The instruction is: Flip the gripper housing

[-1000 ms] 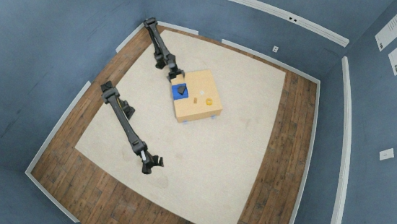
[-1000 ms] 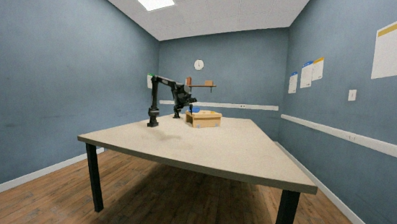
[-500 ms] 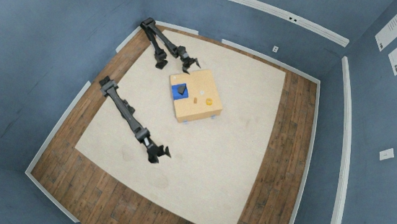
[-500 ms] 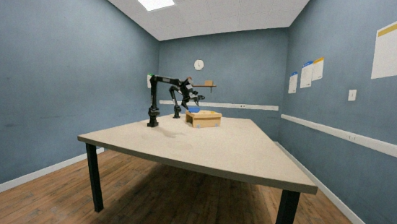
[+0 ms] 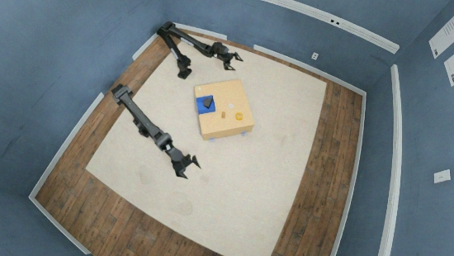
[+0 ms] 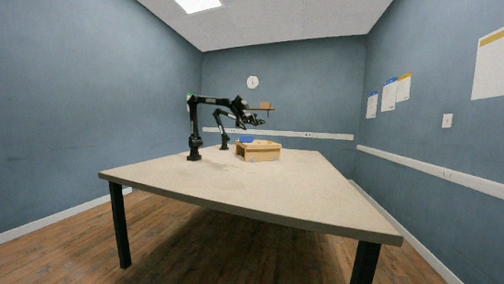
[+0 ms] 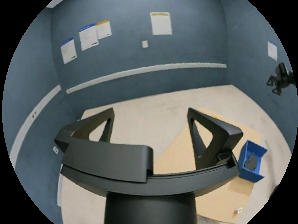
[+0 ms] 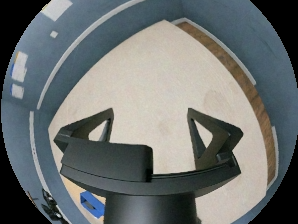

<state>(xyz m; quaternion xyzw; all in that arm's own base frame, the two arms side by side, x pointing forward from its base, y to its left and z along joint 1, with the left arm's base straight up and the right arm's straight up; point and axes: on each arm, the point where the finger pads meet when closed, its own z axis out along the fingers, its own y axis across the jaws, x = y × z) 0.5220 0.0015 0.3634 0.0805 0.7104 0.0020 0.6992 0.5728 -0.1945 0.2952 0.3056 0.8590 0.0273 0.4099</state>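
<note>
My right hand is 48 cm to the right of the blue tray, 17 cm past it and 14 cm above it. The rest, counted from my right hand: brown block: 46 cm to the left, 16 cm below, 4 cm behind.
</note>
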